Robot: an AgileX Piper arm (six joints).
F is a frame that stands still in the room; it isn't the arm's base.
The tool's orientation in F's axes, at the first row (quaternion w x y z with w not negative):
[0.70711 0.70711 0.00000 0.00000]
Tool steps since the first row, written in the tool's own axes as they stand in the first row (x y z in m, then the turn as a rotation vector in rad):
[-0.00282 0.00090 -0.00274 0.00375 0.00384 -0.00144]
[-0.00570 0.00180 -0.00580 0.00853 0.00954 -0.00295]
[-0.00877 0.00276 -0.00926 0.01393 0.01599 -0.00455]
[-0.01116 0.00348 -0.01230 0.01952 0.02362 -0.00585]
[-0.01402 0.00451 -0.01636 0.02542 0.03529 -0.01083]
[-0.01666 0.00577 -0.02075 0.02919 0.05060 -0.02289]
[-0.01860 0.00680 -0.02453 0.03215 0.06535 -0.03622]
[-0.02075 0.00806 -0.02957 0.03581 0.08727 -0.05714]
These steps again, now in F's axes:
[-0.00282 0.00274 0.00090 0.00375 0.00144 0.00384]
[-0.00570 0.00580 0.00180 0.00853 0.00295 0.00954]
[-0.00877 0.00926 0.00276 0.01393 0.00455 0.01599]
[-0.01116 0.01230 0.00348 0.01952 0.00585 0.02362]
[-0.01402 0.01636 0.00451 0.02542 0.01083 0.03529]
[-0.01666 0.02075 0.00577 0.02919 0.02289 0.05060]
[-0.01860 0.02453 0.00680 0.03215 0.03622 0.06535]
[-0.02075 0.02957 0.00806 0.03581 0.05714 0.08727]

